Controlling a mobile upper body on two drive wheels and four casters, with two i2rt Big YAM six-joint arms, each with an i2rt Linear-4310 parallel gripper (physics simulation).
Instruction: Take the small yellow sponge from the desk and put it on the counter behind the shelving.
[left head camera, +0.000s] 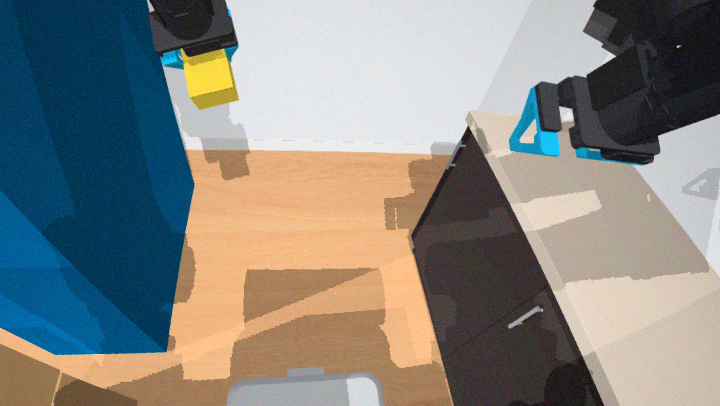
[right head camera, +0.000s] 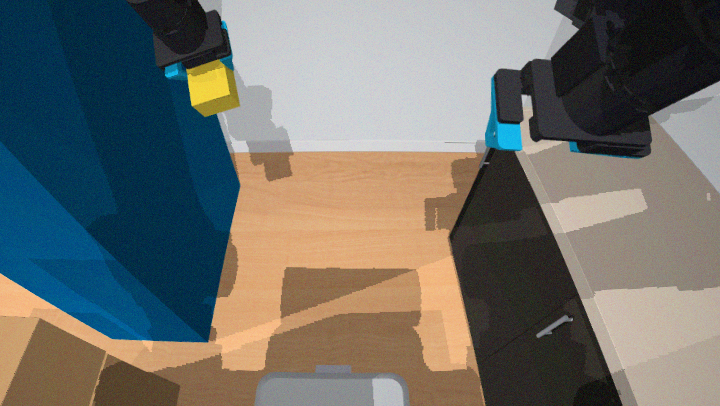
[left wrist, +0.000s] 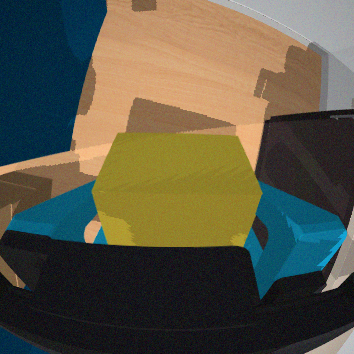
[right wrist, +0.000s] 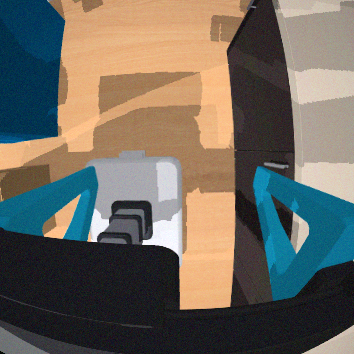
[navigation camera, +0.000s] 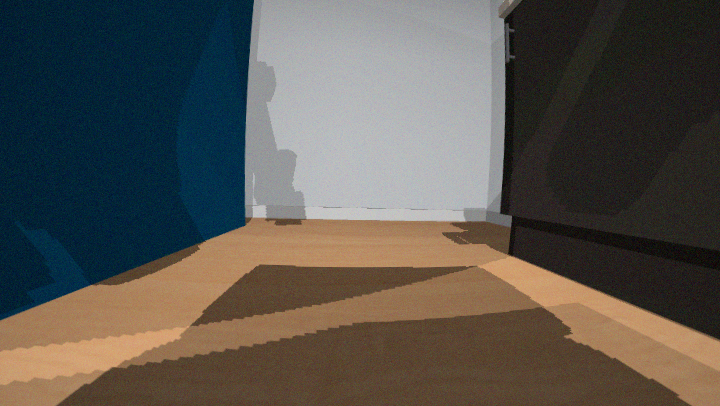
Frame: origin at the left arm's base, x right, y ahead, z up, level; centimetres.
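Seen in the pictures: left gripper, fingertip midpoint: (left head camera: 210, 63) (right head camera: 215, 73) (left wrist: 176, 175); right gripper, fingertip midpoint: (left head camera: 544, 148) (right head camera: 529, 142) (right wrist: 175, 175).
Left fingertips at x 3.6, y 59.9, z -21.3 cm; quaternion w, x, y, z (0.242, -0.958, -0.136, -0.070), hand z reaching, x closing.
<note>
Offsets run from my left fingertips to a thing's top centre. "spot": to the spot under its first point. Level surfaces: height alone.
The yellow sponge {dz +5.7, dx +0.5, dy -3.1 cm} (left head camera: 209, 78) (right head camera: 209, 90) (left wrist: 177, 165) is a block held in the air between the blue fingers of my left gripper (left head camera: 201, 56) (right head camera: 201, 66) (left wrist: 176, 175), which is shut on it. In the head views it appears at upper left, by the edge of a tall blue unit. The counter has a beige top {dz -28.7 cm} (left head camera: 650, 302) (right head camera: 670, 322) (right wrist: 320, 115) and dark doors (left head camera: 484, 262) (right head camera: 514, 272) (navigation camera: 605, 151), along the right. My right gripper (left head camera: 568, 151) (right head camera: 547, 146) (right wrist: 175, 175) is open and empty, and appears over the counter's far part in the head views. The desk does not show.
The tall blue unit (left head camera: 115, 151) (right head camera: 151, 166) (navigation camera: 126, 126) stands at left. A brown box {spot: dz -54.7, dx -45.0, dy -33.9 cm} (left head camera: 30, 373) (right head camera: 60, 353) is at lower left. A pale wall (left head camera: 352, 75) (navigation camera: 373, 100) closes the aisle ahead. My base (left head camera: 302, 393) (right head camera: 332, 390) shows at the bottom, between unit and counter.
</note>
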